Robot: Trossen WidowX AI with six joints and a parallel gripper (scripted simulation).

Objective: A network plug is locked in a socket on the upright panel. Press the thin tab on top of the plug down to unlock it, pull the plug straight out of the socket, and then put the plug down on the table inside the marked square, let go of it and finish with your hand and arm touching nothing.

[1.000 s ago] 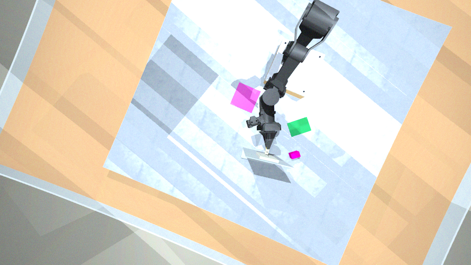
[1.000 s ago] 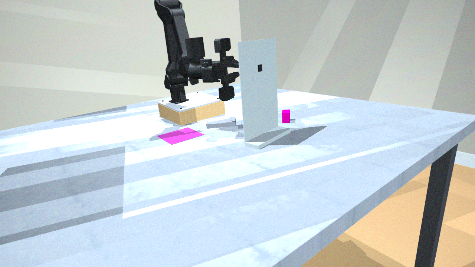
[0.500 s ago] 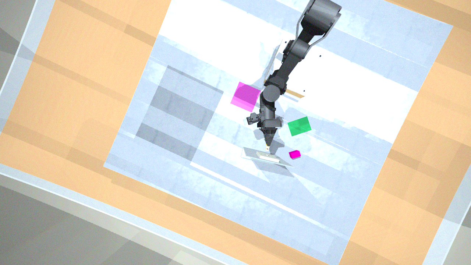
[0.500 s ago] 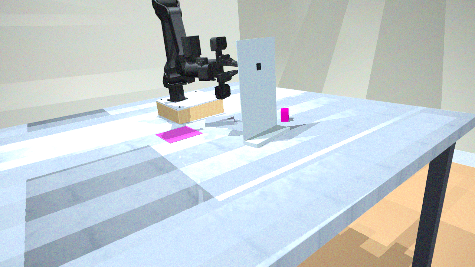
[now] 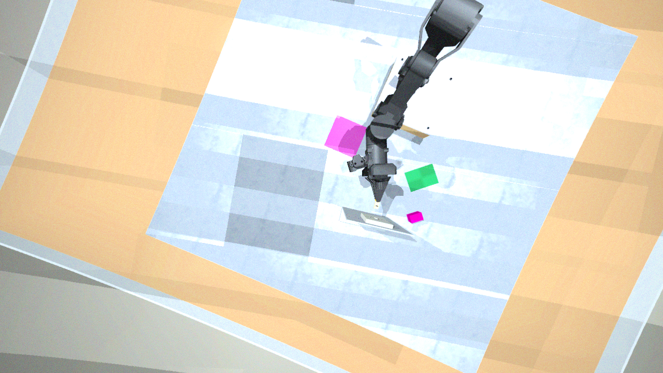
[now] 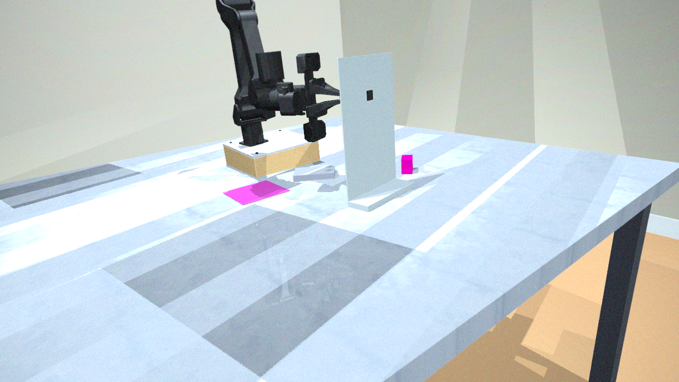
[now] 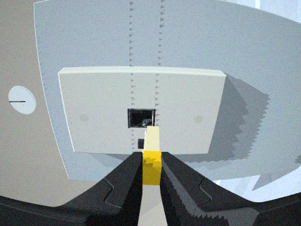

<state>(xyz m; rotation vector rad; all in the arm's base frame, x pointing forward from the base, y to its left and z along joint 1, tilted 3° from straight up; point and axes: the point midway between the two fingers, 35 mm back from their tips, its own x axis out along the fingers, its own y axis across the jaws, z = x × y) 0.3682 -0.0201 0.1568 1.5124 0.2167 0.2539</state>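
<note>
Now: the magenta marked square 210 mm below my gripper tip, 190 mm behind it and 130 mm to the right of it. Round my gripper tip: flat grey plate (200 mm below, 160 mm behind, 30 mm to the left); upright grey panel (80 mm below, 60 mm ahead, 10 mm to the left); green patch (210 mm below, 170 mm to the left, 120 mm behind).
</note>
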